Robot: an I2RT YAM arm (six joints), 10 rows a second.
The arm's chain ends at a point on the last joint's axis. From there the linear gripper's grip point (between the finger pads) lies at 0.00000 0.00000 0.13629 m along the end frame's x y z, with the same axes.
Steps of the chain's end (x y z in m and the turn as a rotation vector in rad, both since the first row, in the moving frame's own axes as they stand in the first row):
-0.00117 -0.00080 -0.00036 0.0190 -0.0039 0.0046
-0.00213 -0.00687 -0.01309 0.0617 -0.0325 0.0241
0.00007 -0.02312 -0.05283 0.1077 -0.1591 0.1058
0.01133 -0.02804 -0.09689 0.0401 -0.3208 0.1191
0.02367 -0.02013 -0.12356 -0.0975 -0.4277 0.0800
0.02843 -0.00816 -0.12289 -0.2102 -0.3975 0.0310
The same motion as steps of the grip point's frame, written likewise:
-0.00170 -0.00339 -0.00039 0.0190 -0.0039 0.0046
-0.00645 -0.01532 -0.01342 0.0617 -0.0325 0.0241
-0.02067 -0.03882 -0.05534 0.1077 -0.1591 0.1058
-0.03121 -0.03598 -0.10394 0.0401 -0.3208 0.1191
-0.03323 -0.00957 -0.13646 -0.0975 -0.4277 0.0800
-0.02437 0.01870 -0.13644 -0.2102 -0.3975 0.0310

